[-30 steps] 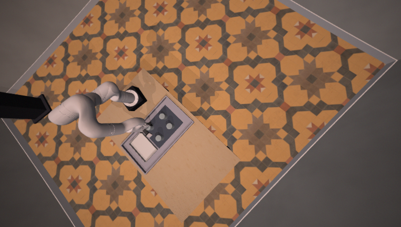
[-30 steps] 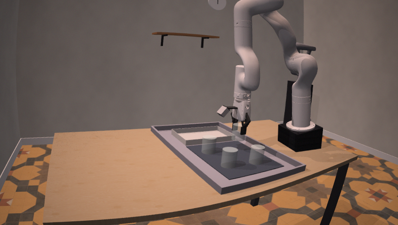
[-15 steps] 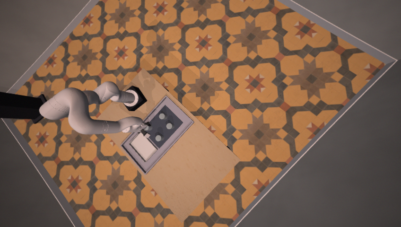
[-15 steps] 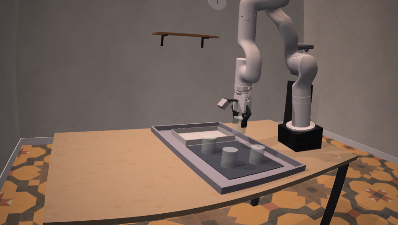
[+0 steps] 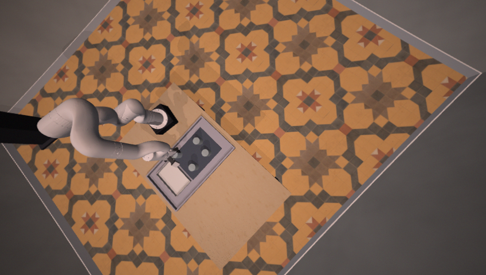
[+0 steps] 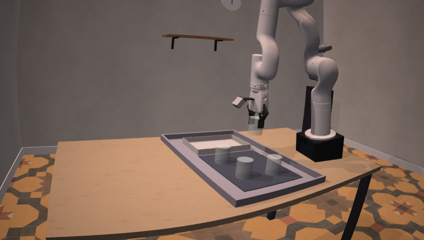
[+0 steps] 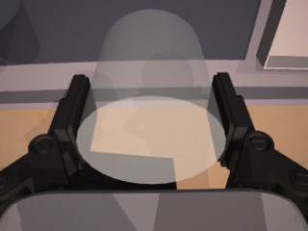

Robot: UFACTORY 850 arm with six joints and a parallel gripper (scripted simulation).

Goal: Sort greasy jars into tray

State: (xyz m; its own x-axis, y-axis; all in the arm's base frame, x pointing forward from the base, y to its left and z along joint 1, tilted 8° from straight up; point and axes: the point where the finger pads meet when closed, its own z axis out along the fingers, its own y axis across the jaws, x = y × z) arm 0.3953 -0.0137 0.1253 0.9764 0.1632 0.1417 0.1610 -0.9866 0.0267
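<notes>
Now: hand 11 cm short of the pale tray, 23 cm to the left of it and 17 cm above it. The rest, counted from my hand: grey steel panel 9 cm ahead, 1 cm to the right, 18 cm below; drying mat 5 cm ahead, 9 cm to the left, 18 cm below.
</notes>
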